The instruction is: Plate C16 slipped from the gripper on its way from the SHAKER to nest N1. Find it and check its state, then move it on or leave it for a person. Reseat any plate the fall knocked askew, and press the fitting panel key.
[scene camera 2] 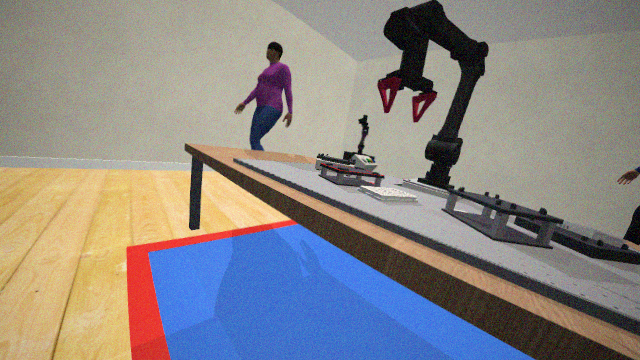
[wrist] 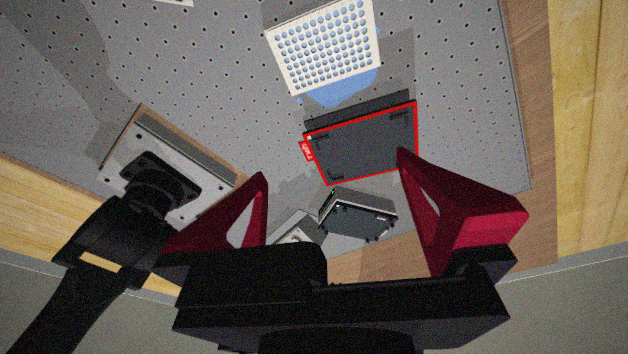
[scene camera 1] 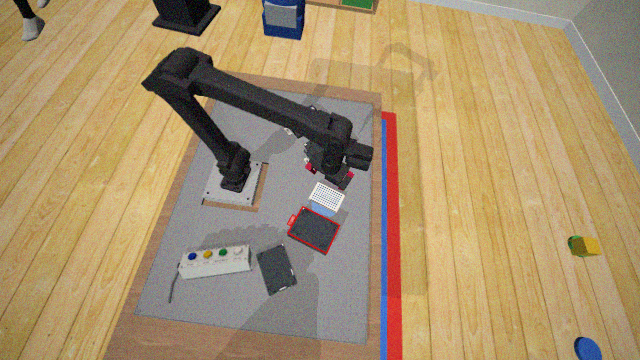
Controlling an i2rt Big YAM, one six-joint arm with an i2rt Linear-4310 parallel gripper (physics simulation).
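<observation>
In scene camera 2 I see my gripper (scene camera 2: 401, 117), which is open and holds nothing. Scene camera 1 shows me a white button box (scene camera 1: 238, 259) and a dark plate holder (scene camera 1: 277, 272), and my gripper (scene camera 1: 327, 180) is there as well. In the wrist view I find my gripper (wrist: 327, 166) again, along with the white button box (wrist: 301, 226) and the dark plate holder (wrist: 347, 212).
</observation>
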